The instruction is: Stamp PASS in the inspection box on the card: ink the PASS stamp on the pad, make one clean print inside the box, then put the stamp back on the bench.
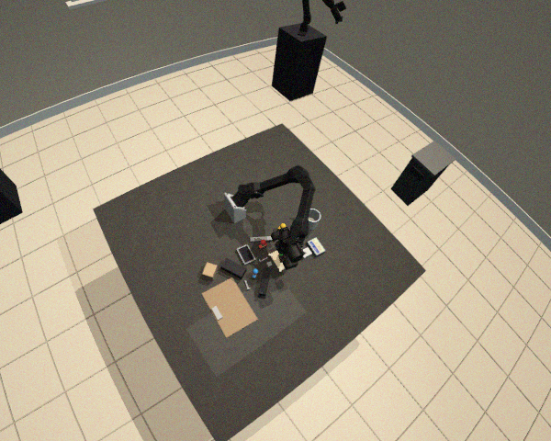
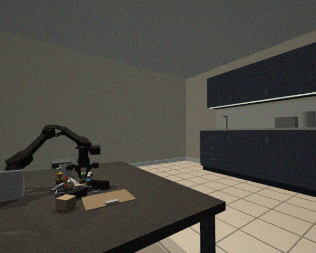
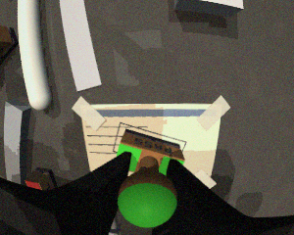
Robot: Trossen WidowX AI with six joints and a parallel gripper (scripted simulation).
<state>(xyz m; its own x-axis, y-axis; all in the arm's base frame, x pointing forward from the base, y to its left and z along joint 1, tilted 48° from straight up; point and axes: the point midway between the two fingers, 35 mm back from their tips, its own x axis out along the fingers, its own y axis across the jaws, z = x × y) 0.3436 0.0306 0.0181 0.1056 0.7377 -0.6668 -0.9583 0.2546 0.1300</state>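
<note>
Now: gripper tip right at the green-knobbed stamp. The rest, counted from my gripper tip: red-knobbed stamp: 100 mm behind, 40 mm to the right; card: 30 mm below; ruler: 50 mm behind, 120 mm to the left, 20 mm below.
</note>
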